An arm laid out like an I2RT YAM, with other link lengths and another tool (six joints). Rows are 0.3 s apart.
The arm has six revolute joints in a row. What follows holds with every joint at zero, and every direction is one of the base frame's. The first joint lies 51.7 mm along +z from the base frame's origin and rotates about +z. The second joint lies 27.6 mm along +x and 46.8 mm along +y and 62.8 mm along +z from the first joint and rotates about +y. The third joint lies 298.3 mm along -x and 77.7 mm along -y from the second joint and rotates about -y. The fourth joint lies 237.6 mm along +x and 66.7 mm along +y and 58.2 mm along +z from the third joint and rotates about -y. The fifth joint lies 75.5 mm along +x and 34.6 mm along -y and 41.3 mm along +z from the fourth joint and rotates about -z. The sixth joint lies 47.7 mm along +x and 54.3 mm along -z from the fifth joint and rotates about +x. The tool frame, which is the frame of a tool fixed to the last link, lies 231 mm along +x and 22 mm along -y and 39 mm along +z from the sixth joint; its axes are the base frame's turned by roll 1.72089, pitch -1.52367 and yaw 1.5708 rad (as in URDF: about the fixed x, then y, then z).
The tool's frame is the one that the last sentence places.
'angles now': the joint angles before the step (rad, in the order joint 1, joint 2, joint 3, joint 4, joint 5, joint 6). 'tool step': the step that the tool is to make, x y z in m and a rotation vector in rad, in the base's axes. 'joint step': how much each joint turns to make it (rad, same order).
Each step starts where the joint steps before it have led.
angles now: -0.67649, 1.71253, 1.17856, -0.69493, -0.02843, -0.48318
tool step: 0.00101, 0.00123, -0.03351, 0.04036, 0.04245, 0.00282
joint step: 0.00000, 0.08984, 0.00119, 0.03025, -0.00553, -0.00118
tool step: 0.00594, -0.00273, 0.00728, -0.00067, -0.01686, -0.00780
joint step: -0.00001, -0.00106, 0.02230, -0.00940, -0.00738, 0.01035
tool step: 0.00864, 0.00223, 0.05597, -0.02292, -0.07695, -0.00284
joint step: 0.00003, -0.10198, 0.06497, -0.09189, -0.02767, 0.01268
